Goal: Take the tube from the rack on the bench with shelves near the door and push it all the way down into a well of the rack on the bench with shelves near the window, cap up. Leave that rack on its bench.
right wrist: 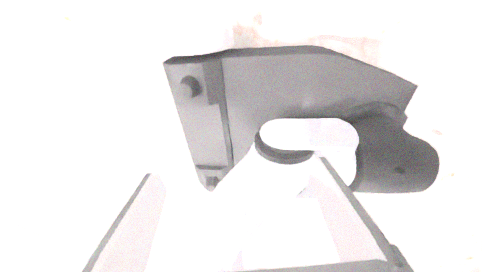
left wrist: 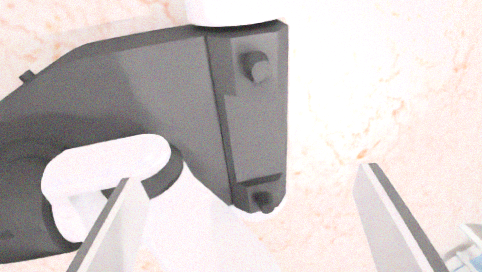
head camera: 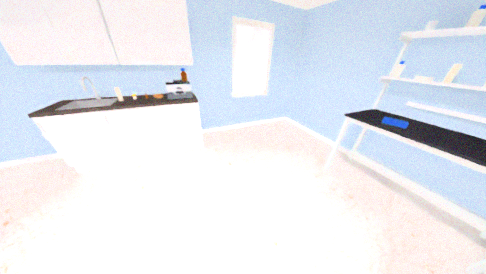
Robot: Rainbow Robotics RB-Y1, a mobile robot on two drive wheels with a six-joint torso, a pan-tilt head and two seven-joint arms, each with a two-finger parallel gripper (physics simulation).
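Frame: origin at the robot's base, x back, y right, z up, level; metres.
Seen in the pictures: left gripper, fingertip midpoint: (left wrist: 247, 184); right gripper, fingertip midpoint: (right wrist: 235, 174).
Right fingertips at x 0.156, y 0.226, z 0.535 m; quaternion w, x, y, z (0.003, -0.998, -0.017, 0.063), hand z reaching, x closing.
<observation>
A point is followed by its place in that frame.
A blue rack (head camera: 395, 122) @[x -1.281, y 1.660, z 0.945 m] lies on the black top of a bench with shelves (head camera: 442, 142) @[x -0.922, y 1.784, z 0.915 m] at the right of the head view, to the right of a bright window (head camera: 253, 57) @[x -3.017, y 0.075, z 1.520 m]. It is too small and grainy to tell whether a tube stands in it. The tube cannot be made out in any view. My left gripper (left wrist: 247, 184) @[x 0.094, y -0.247, z 0.545 m] is open with nothing between its fingers. My right gripper (right wrist: 235, 174) @[x 0.156, y 0.226, z 0.535 m] is open and empty too. In the wrist views both are over the floor beside my own body, far from the bench.
A white counter with a dark top (head camera: 150, 99) @[x -1.802, y -1.442, z 0.911 m] stands at the left, with a sink (head camera: 87, 103) @[x -1.619, y -2.272, z 0.870 m], a brown bottle (head camera: 184, 76) @[x -2.120, y -1.009, z 1.209 m] and small items on it. White wall cabinets (head camera: 150, 32) @[x -1.946, y -1.291, z 1.744 m] hang above. Bottles and boxes stand on the shelves (head camera: 450, 33) @[x -1.532, y 1.961, z 1.810 m] over the bench.
</observation>
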